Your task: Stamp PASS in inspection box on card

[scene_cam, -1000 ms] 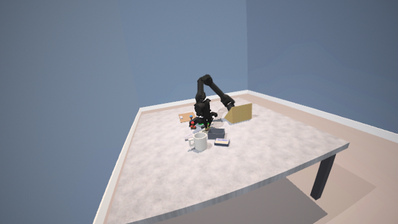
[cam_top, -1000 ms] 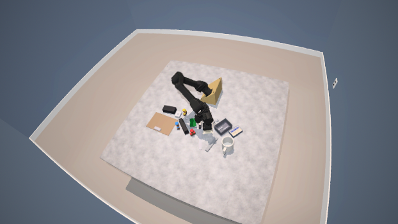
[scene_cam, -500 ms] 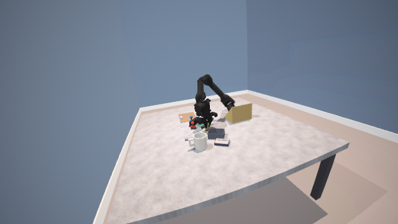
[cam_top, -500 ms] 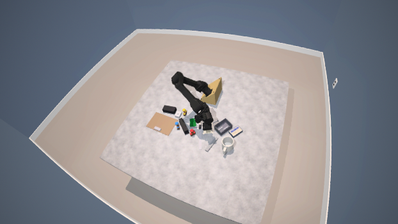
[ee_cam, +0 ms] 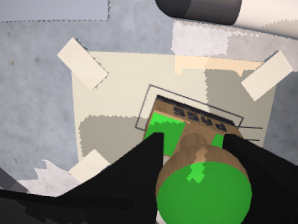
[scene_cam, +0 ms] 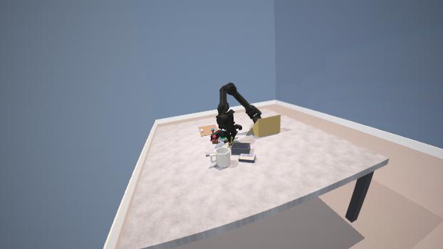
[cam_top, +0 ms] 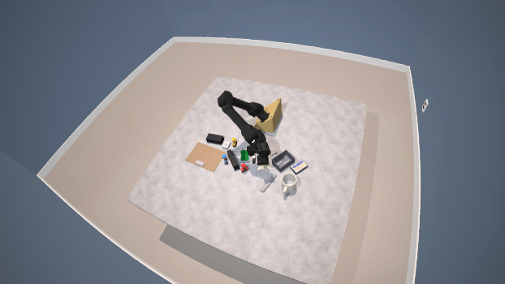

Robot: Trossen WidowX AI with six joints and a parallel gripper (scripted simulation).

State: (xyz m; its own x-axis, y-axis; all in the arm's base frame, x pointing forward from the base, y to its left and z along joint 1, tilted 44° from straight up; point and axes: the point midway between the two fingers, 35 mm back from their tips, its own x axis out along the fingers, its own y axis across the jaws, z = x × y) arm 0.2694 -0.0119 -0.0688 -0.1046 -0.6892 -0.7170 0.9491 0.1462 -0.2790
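Right now the green stamp is right at my gripper tip. Also, from my gripper tip: dark-capped marker (60 mm to the right, 20 mm behind, 10 mm below); green ink pad (120 mm to the right, 20 mm below, 10 mm behind); cream card (30 mm below, 10 mm ahead).
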